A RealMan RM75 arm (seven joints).
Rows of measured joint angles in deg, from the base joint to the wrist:
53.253 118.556 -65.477 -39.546 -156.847 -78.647 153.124
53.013 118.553 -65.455 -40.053 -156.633 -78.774 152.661
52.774 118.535 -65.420 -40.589 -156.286 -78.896 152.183
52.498 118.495 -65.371 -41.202 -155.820 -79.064 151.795
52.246 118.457 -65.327 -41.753 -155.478 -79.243 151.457
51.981 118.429 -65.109 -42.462 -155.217 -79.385 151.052
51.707 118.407 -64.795 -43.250 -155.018 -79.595 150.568
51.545 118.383 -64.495 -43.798 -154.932 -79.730 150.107
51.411 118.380 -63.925 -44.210 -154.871 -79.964 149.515
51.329 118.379 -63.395 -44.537 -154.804 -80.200 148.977
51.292 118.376 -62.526 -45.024 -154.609 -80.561 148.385
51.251 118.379 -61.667 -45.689 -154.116 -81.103 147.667
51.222 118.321 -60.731 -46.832 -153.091 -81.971 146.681
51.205 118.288 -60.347 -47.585 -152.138 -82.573 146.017
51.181 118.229 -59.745 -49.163 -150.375 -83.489 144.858
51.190 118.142 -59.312 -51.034 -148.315 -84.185 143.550
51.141 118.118 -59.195 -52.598 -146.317 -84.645 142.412
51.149 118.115 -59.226 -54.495 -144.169 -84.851 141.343
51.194 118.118 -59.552 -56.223 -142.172 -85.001 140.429
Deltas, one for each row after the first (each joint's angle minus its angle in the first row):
-0.240 -0.003 0.022 -0.507 0.214 -0.127 -0.463
-0.479 -0.021 0.057 -1.043 0.561 -0.249 -0.941
-0.755 -0.061 0.106 -1.656 1.027 -0.417 -1.329
-1.007 -0.099 0.150 -2.207 1.369 -0.596 -1.667
-1.272 -0.127 0.368 -2.916 1.630 -0.738 -2.072
-1.546 -0.149 0.682 -3.704 1.829 -0.948 -2.556
-1.708 -0.173 0.982 -4.252 1.915 -1.083 -3.017
-1.842 -0.176 1.552 -4.664 1.976 -1.317 -3.609
-1.924 -0.177 2.082 -4.991 2.043 -1.553 -4.147
-1.961 -0.180 2.951 -5.478 2.238 -1.914 -4.739
-2.002 -0.177 3.810 -6.143 2.731 -2.456 -5.457
-2.031 -0.235 4.746 -7.286 3.756 -3.324 -6.443
-2.048 -0.268 5.130 -8.039 4.709 -3.926 -7.107
-2.072 -0.327 5.732 -9.617 6.472 -4.842 -8.266
-2.063 -0.414 6.165 -11.488 8.532 -5.538 -9.574
-2.112 -0.438 6.282 -13.052 10.530 -5.998 -10.712
-2.104 -0.441 6.251 -14.949 12.678 -6.204 -11.781
-2.059 -0.438 5.925 -16.677 14.675 -6.354 -12.695

